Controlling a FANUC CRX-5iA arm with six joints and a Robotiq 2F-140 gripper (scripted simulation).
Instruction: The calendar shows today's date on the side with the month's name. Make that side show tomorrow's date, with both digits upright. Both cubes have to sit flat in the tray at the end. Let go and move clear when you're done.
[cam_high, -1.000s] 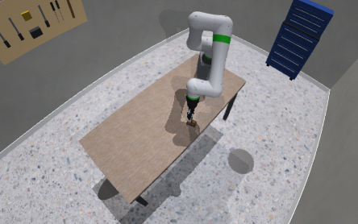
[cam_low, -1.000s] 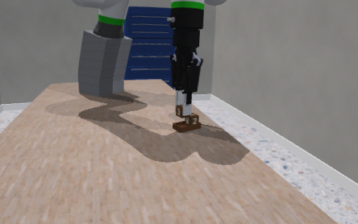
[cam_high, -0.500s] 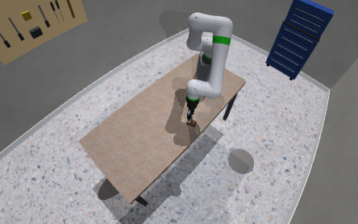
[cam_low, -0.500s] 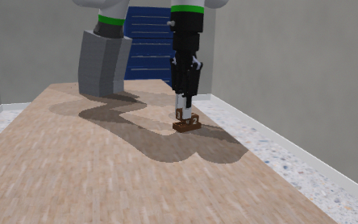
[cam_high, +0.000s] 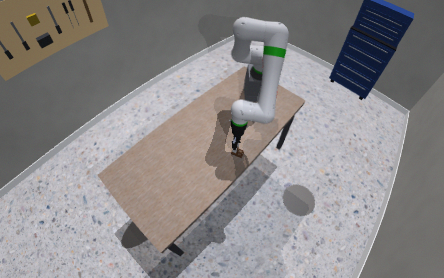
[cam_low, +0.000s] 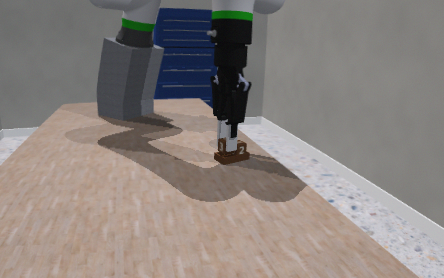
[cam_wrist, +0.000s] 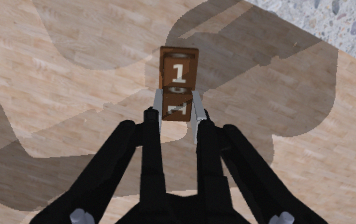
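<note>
Now: hand 20 mm to the right of the brown calendar tray and 60 mm above it.
</note>
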